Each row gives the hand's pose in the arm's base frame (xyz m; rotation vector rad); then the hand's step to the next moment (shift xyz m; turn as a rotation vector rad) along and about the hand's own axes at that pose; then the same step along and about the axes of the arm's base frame.
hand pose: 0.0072 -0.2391 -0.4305 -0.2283 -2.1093 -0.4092
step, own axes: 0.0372 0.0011 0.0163 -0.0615 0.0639 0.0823
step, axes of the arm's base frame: -0.0324 0.0073 0.0234 -0.0107 0.0899 -0.0802
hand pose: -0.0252 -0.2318 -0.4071 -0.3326 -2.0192 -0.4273
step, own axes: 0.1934 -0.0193 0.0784 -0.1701 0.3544 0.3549
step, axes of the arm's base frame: -0.1585 0.0268 0.1345 -0.0578 0.4637 -0.2492
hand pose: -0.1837 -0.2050 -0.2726 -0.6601 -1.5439 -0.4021
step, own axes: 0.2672 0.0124 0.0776 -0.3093 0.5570 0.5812
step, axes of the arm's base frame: -0.0492 0.1016 0.2546 -0.1098 0.7364 -0.4352
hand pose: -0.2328 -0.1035 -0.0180 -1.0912 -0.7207 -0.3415
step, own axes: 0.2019 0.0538 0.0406 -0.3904 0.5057 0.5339
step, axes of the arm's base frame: 0.1636 0.0782 0.1114 -0.1816 0.6643 -0.4679
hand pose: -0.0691 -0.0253 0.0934 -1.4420 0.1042 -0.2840
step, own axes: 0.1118 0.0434 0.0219 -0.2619 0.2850 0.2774
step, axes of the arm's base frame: 0.1184 -0.0030 -0.0288 -0.1483 0.3624 -0.2710
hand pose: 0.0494 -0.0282 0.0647 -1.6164 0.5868 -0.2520
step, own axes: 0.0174 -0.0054 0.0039 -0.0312 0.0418 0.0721
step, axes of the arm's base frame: 0.0178 -0.0053 0.0017 -0.0003 0.0765 -0.0455
